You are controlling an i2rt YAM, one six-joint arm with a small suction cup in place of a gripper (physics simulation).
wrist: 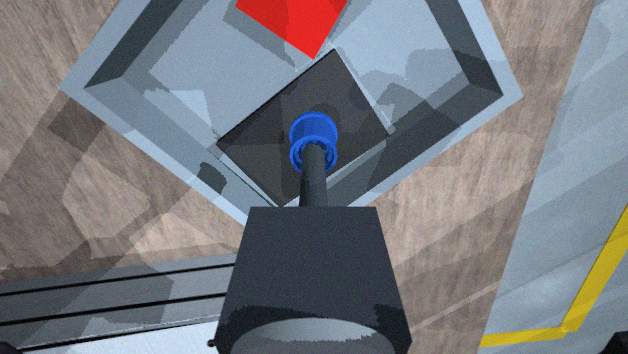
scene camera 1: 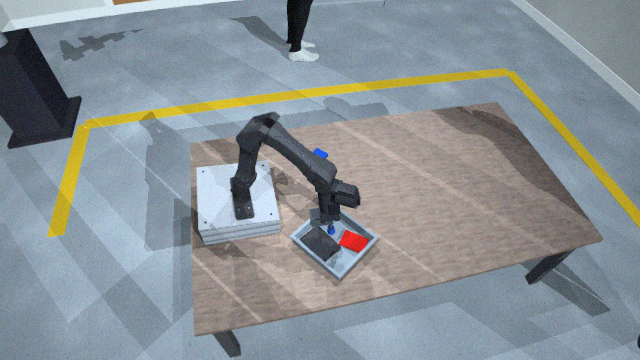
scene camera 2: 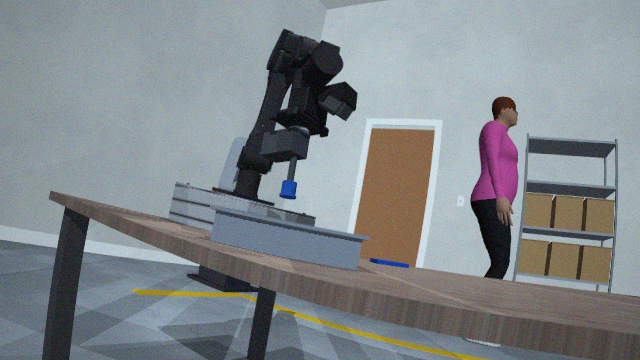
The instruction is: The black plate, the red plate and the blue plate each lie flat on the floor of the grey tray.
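Pixels of known places: end effector, tool point: (wrist: 313, 133) (scene camera 1: 331, 231) (scene camera 2: 287, 197); arm's base, origin of the base link: (scene camera 1: 241, 197) (scene camera 2: 244, 199).
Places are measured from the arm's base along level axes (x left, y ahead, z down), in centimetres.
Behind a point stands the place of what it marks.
The grey tray (scene camera 1: 359, 258) {x -31.5, y 38.4, z 9.8 cm} (scene camera 2: 285, 242) {x -32.3, y 37.1, z 8.2 cm} (wrist: 511, 90) {x -38.0, y 28.6, z 5.3 cm} stands on the table. The black plate (scene camera 1: 320, 244) {x -22.5, y 25.7, z 8.9 cm} (wrist: 260, 155) {x -17.5, y 25.1, z 8.9 cm} looks flat on its floor, close to the tray walls at the arm's side. The red plate (scene camera 1: 354, 241) {x -24.5, y 38.7, z 9.0 cm} (wrist: 300, 25) {x -23.1, y 35.1, z 9.0 cm} lies on the tray floor, one corner very near the black plate. Tray walls hide both plates in scene camera 2. The blue plate (scene camera 1: 320, 153) {x 23.6, y 38.2, z 9.2 cm} (scene camera 2: 389, 263) {x 19.0, y 37.0, z 9.8 cm} lies on the table outside the tray, partly hidden behind the arm in scene camera 1. My suction cup (scene camera 1: 331, 230) (scene camera 2: 288, 190) (wrist: 313, 135) is open, holding nothing, above the black plate and the tray rim.
The arm's base stands on a stacked white block (scene camera 1: 240, 227) {x -11.9, y -2.4, z 2.3 cm} (scene camera 2: 192, 205) {x -11.7, y -7.2, z 5.0 cm} beside the tray. The wooden table (scene camera 1: 450, 200) {x -15.5, y 85.7, z 10.3 cm} (scene camera 2: 450, 295) {x -39.3, y 61.0, z 10.3 cm} extends far beyond the tray. A person (scene camera 1: 298, 25) (scene camera 2: 497, 165) stands on the floor behind it, near a shelf rack (scene camera 2: 522, 210).
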